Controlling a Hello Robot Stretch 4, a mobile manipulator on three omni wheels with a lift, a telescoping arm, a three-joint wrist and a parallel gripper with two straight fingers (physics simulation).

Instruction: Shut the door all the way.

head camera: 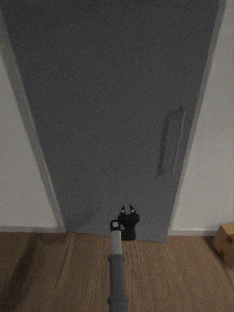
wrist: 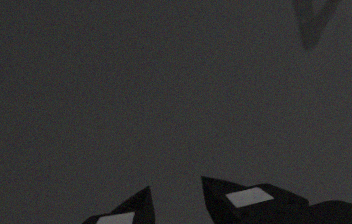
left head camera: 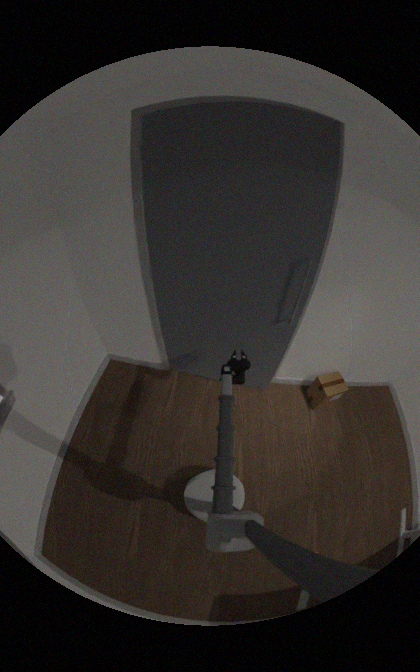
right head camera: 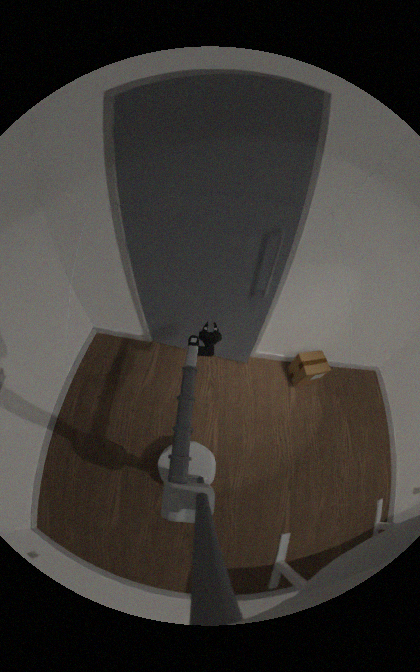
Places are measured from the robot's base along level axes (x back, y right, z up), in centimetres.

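Pixels of known places: gripper, fingertip midpoint: point(head camera: 126, 205) point(wrist: 178, 196) point(left head camera: 237, 350) point(right head camera: 210, 322).
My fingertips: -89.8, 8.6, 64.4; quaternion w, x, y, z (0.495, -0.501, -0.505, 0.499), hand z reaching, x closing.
Note:
For each thing: its top centre in the pictures, then the offset to it from my fingertips, as dx, dy, dz. "pt": a spot on its surface instead.
- long bar handle, surface spot: point(right head camera: 273, 263) point(left head camera: 300, 290) point(head camera: 177, 142) pt -5.0, +30.4, +45.4
- cardboard box, top centre: point(right head camera: 314, 361) point(left head camera: 333, 382) +1.1, +101.3, -39.2
The dark grey door point(head camera: 110, 100) point(left head camera: 235, 210) point(right head camera: 210, 190) point(wrist: 150, 90) nearly fills its frame point(head camera: 26, 107) point(left head camera: 136, 175) point(right head camera: 110, 175). Its lower right corner stands slightly out past the wall line, so it looks a little ajar. The long bar handle point(head camera: 179, 142) point(left head camera: 300, 292) point(right head camera: 273, 263) is on its right side. My gripper point(head camera: 127, 206) point(left head camera: 239, 353) point(right head camera: 210, 324) point(wrist: 178, 196) is open and empty, its fingertips pointing at the lower part of the door, left of the handle. Whether they touch it cannot be told. A dark V-shaped shadow lies on the door in the wrist view.
A cardboard box point(head camera: 227, 245) point(left head camera: 327, 389) point(right head camera: 309, 367) sits on the floor by the wall, right of the door. White walls with baseboards flank the doorway. White furniture legs point(left head camera: 402, 530) point(right head camera: 282, 547) stand at the lower right of both side head views.

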